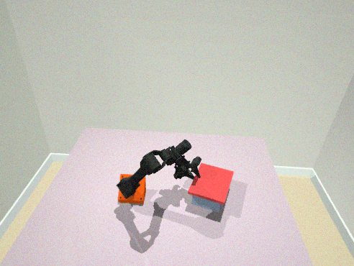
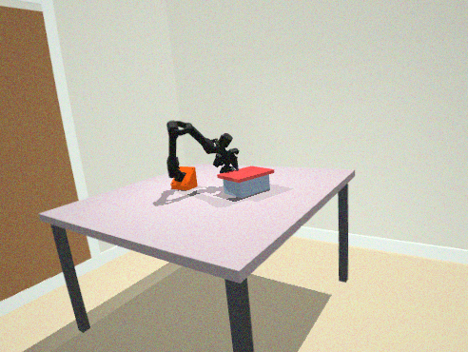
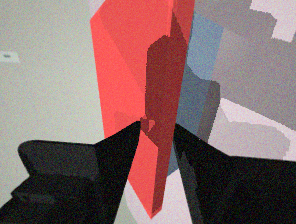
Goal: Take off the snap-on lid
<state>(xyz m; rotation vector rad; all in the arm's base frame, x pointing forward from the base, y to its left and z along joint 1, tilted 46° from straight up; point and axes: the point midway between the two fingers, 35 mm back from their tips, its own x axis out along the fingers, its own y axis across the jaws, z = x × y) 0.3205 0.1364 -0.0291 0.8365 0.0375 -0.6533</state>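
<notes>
My gripper tip is now 7 cm short of the red lid, 2 cm to the left of it and 1 cm below it. Round my gripper tip: storage box (7 cm ahead, 2 cm to the right, 4 cm below).
</notes>
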